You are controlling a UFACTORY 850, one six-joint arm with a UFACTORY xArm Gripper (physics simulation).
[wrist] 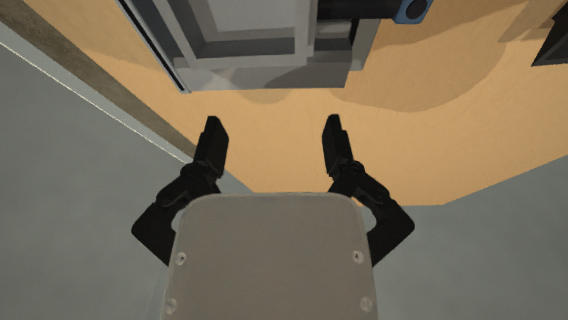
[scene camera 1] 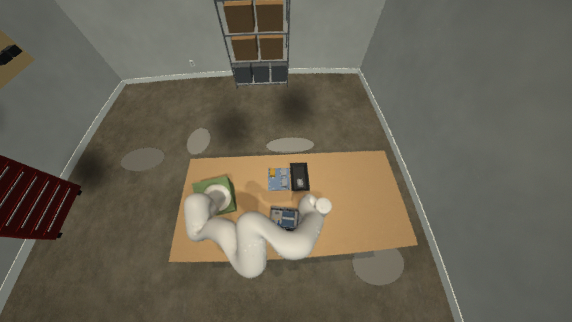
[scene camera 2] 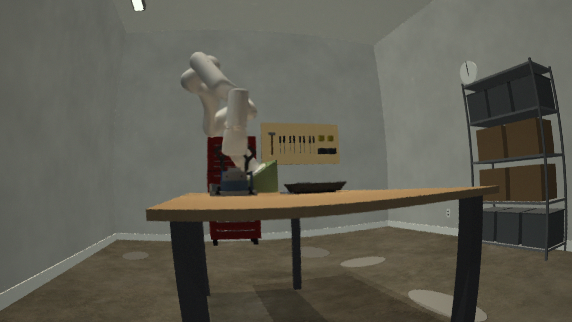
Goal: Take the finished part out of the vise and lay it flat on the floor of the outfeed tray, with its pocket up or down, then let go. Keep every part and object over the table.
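Note:
The grey finished part (scene camera 2: 235,174) (wrist: 250,62) sits in the vise (scene camera 1: 285,218) (scene camera 2: 235,187) (wrist: 368,45). Its pocket faces the wrist view, and its far end is cut off at the top of that view. My gripper (wrist: 274,126) is open, its two black fingers wide apart with nothing between them. In the wrist view the fingertips stand just short of the part and vise, with wood showing between the tips. The arm hides the gripper in scene camera 1. The black outfeed tray (scene camera 1: 306,176) (scene camera 2: 315,189) (wrist: 553,49) stands beyond the vise and holds a small grey object.
A blue plate (scene camera 1: 272,186) with a yellow block and grey blocks lies left of the tray. A green block (scene camera 1: 230,200) (scene camera 2: 269,178) stands at the arm's base. The vise's black screw (wrist: 355,9) sticks out to the right. The table edge (scene camera 2: 320,204) runs near the vise.

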